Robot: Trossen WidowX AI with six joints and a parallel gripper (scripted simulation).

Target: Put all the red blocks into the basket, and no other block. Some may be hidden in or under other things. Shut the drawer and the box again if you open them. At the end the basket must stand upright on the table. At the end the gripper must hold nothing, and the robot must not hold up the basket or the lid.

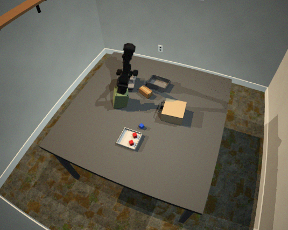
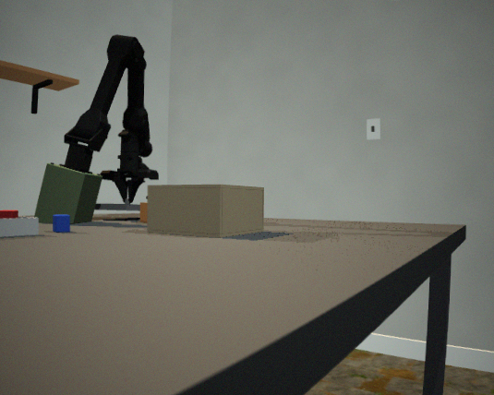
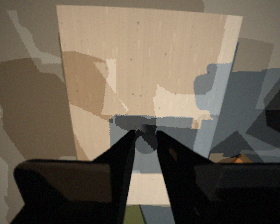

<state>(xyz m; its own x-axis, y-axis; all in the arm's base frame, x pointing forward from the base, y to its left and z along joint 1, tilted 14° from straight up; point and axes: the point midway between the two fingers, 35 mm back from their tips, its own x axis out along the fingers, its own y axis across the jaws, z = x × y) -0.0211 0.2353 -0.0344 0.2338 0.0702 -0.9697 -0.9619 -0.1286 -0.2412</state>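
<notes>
The orange box lies 19 cm ahead of my hand, 9 cm to the right of it and 5 cm below it. Also, from my hand: white basket: 20 cm ahead, 57 cm to the right, 7 cm below; tan drawer cabinet: 48 cm ahead, 26 cm to the right, 4 cm below; grey lid: 4 cm below.
</notes>
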